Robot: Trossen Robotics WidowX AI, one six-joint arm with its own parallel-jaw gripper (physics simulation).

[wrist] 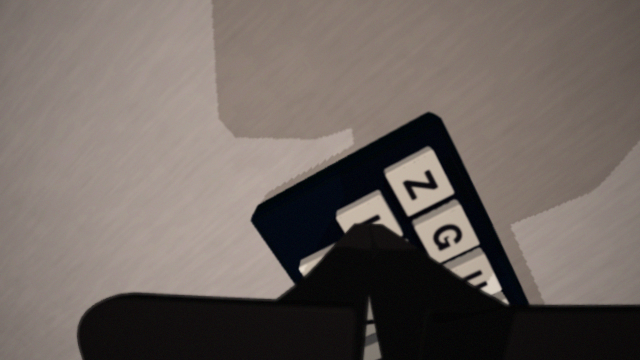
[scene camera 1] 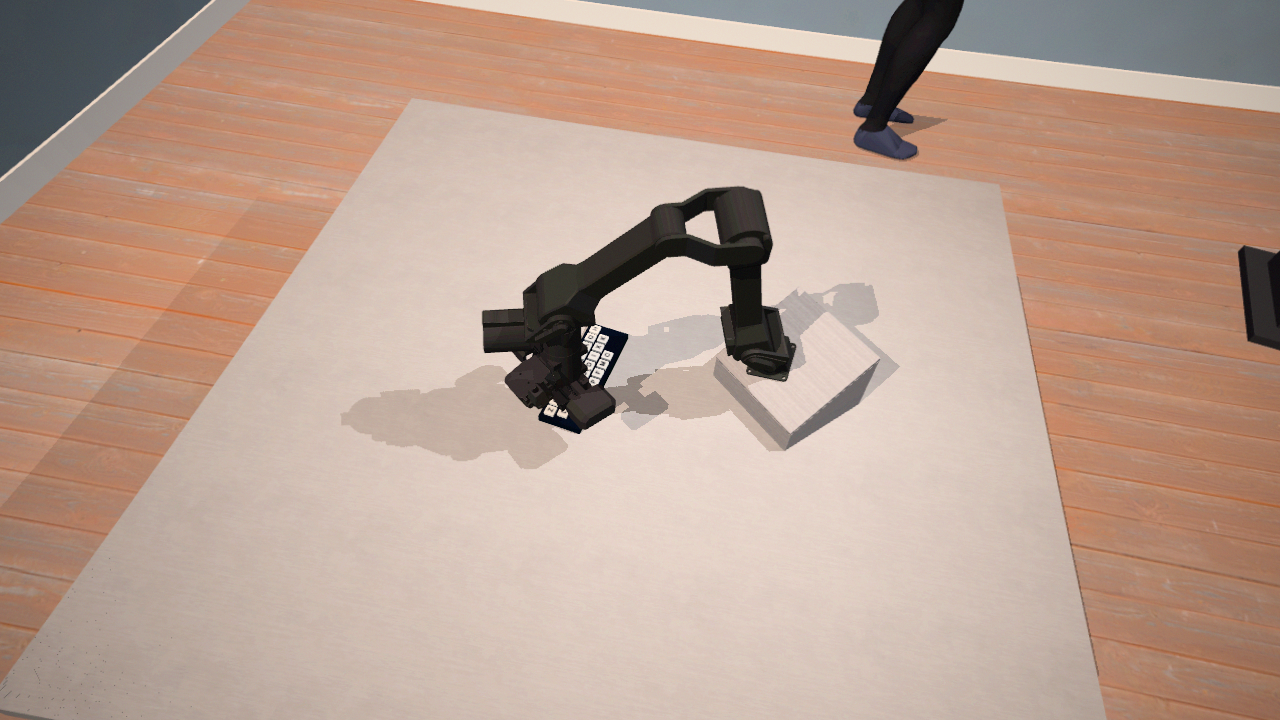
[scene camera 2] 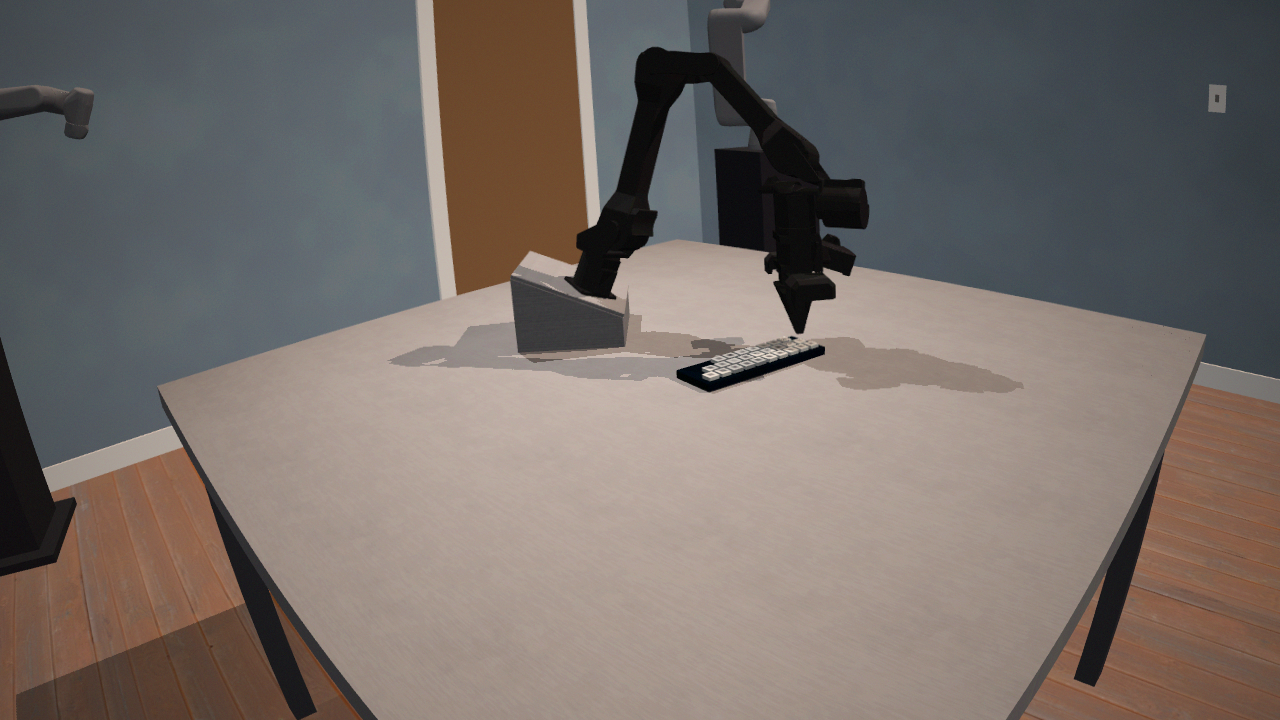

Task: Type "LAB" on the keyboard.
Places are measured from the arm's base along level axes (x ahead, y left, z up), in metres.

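Pixels of known places: gripper, between the fingertips: point(wrist: 367, 238) point(scene camera 1: 563, 408) point(scene camera 2: 799, 333); arm's base, origin of its link: point(scene camera 1: 771, 359) point(scene camera 2: 589, 289).
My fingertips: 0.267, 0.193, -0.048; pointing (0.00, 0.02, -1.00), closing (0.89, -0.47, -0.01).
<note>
Ahead of a thing's pixels: the offset from my fingertips to its top centre, as dx, dy, dz. Level surfaces: height alone.
A small dark blue keyboard @(+0.006, -0.087, -0.011) point(scene camera 1: 614, 347) point(scene camera 2: 708, 385) point(wrist: 310, 200) with white keys lies on the table. My gripper point(scene camera 2: 799, 332) point(wrist: 367, 238) is shut and empty, pointing down close above the keyboard's far end in scene camera 2. In the wrist view, the Z key @(+0.021, +0.004, -0.011) point(wrist: 410, 172) and the G key @(+0.022, -0.016, -0.011) point(wrist: 430, 225) show beside the fingertips. The L key @(+0.001, -0.002, -0.011) point(wrist: 362, 207) is partly covered by the tips, its letter mostly hidden. The U key @(+0.023, -0.036, -0.011) point(wrist: 472, 262) is partly hidden by a finger. The A and B keys cannot be made out. The arm hides part of the keyboard in scene camera 1.
The arm stands on a grey wedge block point(scene camera 1: 827, 367) point(scene camera 2: 568, 317) on the large table @(dz -0.027) point(scene camera 1: 537, 582) point(scene camera 2: 626, 537). A person's legs point(scene camera 1: 913, 49) show beyond the table. A grey robot arm point(scene camera 2: 726, 62) stands on a black pedestal point(scene camera 2: 738, 197) behind the table.
</note>
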